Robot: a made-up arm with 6 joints. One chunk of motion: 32 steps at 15 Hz.
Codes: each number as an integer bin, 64 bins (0 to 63) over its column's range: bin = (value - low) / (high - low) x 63, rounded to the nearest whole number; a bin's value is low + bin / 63 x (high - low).
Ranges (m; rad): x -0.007..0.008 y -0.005..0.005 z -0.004..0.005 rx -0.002..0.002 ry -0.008..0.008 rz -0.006..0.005
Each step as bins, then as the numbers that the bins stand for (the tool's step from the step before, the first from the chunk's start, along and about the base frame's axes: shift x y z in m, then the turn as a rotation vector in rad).
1 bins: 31 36 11 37 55 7
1 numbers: 0.00038 0.00071 -0.00243 0.00035 0.00597 -0.00478
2 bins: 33 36 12 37 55 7
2 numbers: 0.00086 0.00071 -0.00229 0.00035 0.00597 -0.00478
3 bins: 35 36 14 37 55 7
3 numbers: 0.00133 0.00071 -0.00200 0.00035 0.00597 -0.00478
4 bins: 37 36 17 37 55 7
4 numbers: 0.00181 0.00071 -0.00157 0.00035 0.00597 -0.00478
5 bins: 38 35 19 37 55 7
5 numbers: 0.00205 0.00056 -0.00129 0.00035 0.00597 -0.00478
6 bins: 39 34 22 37 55 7
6 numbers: 0.00229 0.00040 -0.00086 0.00035 0.00597 -0.00478
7 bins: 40 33 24 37 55 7
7 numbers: 0.00252 0.00024 -0.00057 0.00035 0.00597 -0.00478
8 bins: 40 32 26 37 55 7
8 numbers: 0.00252 0.00008 -0.00029 0.00035 0.00597 -0.00478
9 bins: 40 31 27 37 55 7
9 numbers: 0.00252 -0.00008 -0.00014 0.00035 0.00597 -0.00478
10 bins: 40 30 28 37 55 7
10 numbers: 0.00252 -0.00024 0.00000 0.00035 0.00597 -0.00478
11 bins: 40 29 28 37 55 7
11 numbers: 0.00252 -0.00040 0.00000 0.00035 0.00597 -0.00478
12 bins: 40 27 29 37 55 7
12 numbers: 0.00252 -0.00071 0.00014 0.00035 0.00597 -0.00478
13 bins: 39 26 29 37 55 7
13 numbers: 0.00229 -0.00087 0.00014 0.00035 0.00597 -0.00478
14 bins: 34 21 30 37 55 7
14 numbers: 0.00110 -0.00167 0.00029 0.00035 0.00597 -0.00478
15 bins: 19 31 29 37 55 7
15 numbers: -0.00248 -0.00008 0.00014 0.00035 0.00597 -0.00478
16 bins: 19 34 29 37 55 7
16 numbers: -0.00248 0.00040 0.00014 0.00035 0.00597 -0.00478
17 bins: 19 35 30 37 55 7
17 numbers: -0.00248 0.00056 0.00029 0.00035 0.00597 -0.00478
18 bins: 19 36 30 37 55 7
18 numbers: -0.00248 0.00071 0.00029 0.00035 0.00597 -0.00478
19 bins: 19 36 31 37 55 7
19 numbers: -0.00248 0.00071 0.00043 0.00035 0.00597 -0.00478
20 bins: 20 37 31 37 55 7
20 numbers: -0.00224 0.00087 0.00043 0.00035 0.00597 -0.00478
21 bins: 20 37 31 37 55 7
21 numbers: -0.00224 0.00087 0.00043 0.00035 0.00597 -0.00478
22 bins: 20 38 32 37 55 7
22 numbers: -0.00224 0.00103 0.00057 0.00035 0.00597 -0.00478
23 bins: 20 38 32 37 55 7
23 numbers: -0.00224 0.00103 0.00057 0.00035 0.00597 -0.00478
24 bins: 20 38 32 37 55 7
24 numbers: -0.00224 0.00103 0.00057 0.00035 0.00597 -0.00478
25 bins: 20 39 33 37 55 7
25 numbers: -0.00224 0.00119 0.00071 0.00035 0.00597 -0.00478
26 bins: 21 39 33 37 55 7
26 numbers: -0.00200 0.00119 0.00071 0.00035 0.00597 -0.00478
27 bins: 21 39 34 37 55 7
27 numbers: -0.00200 0.00119 0.00086 0.00035 0.00597 -0.00478
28 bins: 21 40 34 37 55 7
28 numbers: -0.00200 0.00135 0.00086 0.00035 0.00597 -0.00478
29 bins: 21 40 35 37 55 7
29 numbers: -0.00200 0.00135 0.00100 0.00035 0.00597 -0.00478
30 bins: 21 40 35 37 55 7
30 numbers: -0.00200 0.00135 0.00100 0.00035 0.00597 -0.00478
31 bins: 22 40 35 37 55 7
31 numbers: -0.00176 0.00135 0.00100 0.00035 0.00597 -0.00478
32 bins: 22 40 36 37 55 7
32 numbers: -0.00176 0.00135 0.00114 0.00035 0.00597 -0.00478
